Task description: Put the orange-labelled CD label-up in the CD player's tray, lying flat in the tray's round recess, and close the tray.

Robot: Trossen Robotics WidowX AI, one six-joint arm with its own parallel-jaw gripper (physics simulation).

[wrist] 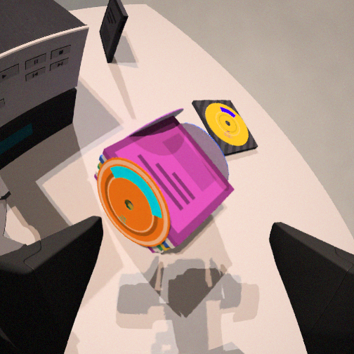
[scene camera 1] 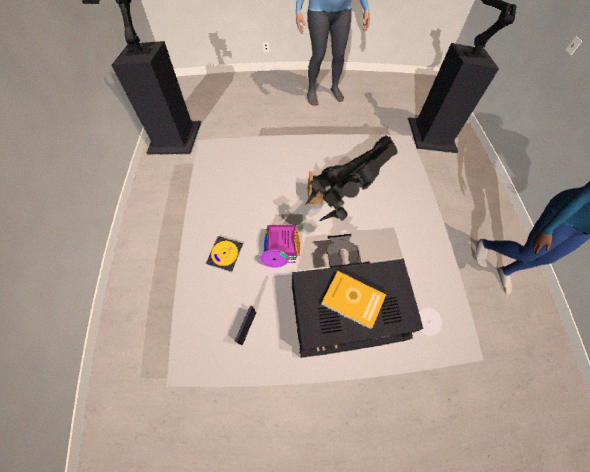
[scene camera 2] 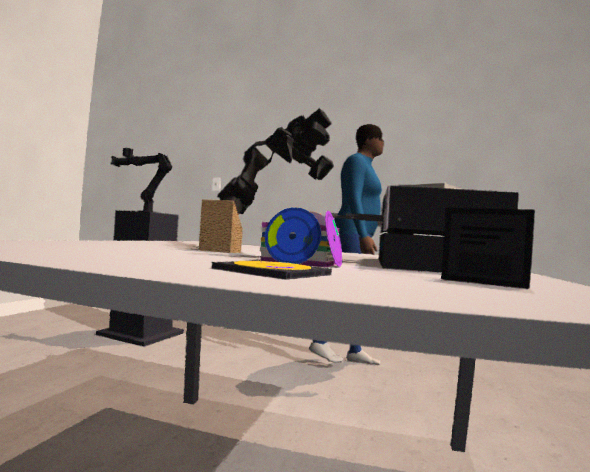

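Seen in the pictures: gripper, between the fingertips: (scene camera 1: 312,212) (scene camera 2: 303,170); arm's base, origin of its link: (scene camera 2: 223,215).
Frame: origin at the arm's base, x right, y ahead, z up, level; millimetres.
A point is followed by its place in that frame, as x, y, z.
The orange-labelled CD (wrist: 117,217) leans steeply against one side of a stack of CD cases (scene camera 1: 282,239) @(144, 291, -19) (wrist: 200,175), its label facing outward; in scene camera 1 its thin orange edge (scene camera 1: 298,243) @(75, 285, -63) shows. The CD player (scene camera 1: 310,295) @(28, 556, 81) (scene camera 2: 450,207) (wrist: 47,62) is the upper unit, with buttons on its front. Its tray (scene camera 1: 339,235) @(-91, 284, 28) (scene camera 2: 357,217) @(-70, 368, 16) is out; part shows at the wrist view's left edge. My gripper (scene camera 1: 314,210) @(28, 241, 125) (scene camera 2: 303,170) @(28, 241, 125) (wrist: 189,230) is open and empty, in the air above the table, on the stack's orange-CD side.
A purple disc (scene camera 1: 274,258) @(175, 363, -58) (scene camera 2: 333,240) @(187, 373, -48) and a blue disc (scene camera 2: 305,250) @(221, 326, -71) also lean on the stack. A yellow disc (scene camera 1: 231,248) @(374, 312, -90) (wrist: 240,132) lies on a black case. Another black case (scene camera 1: 246,325) @(258, 658, -14) (wrist: 114,30) stands upright. A yellow case (scene camera 1: 340,295) @(-74, 559, 105) lies on the player. A wooden block (scene camera 2: 217,225) @(37, 5, -30) stands near the arm.
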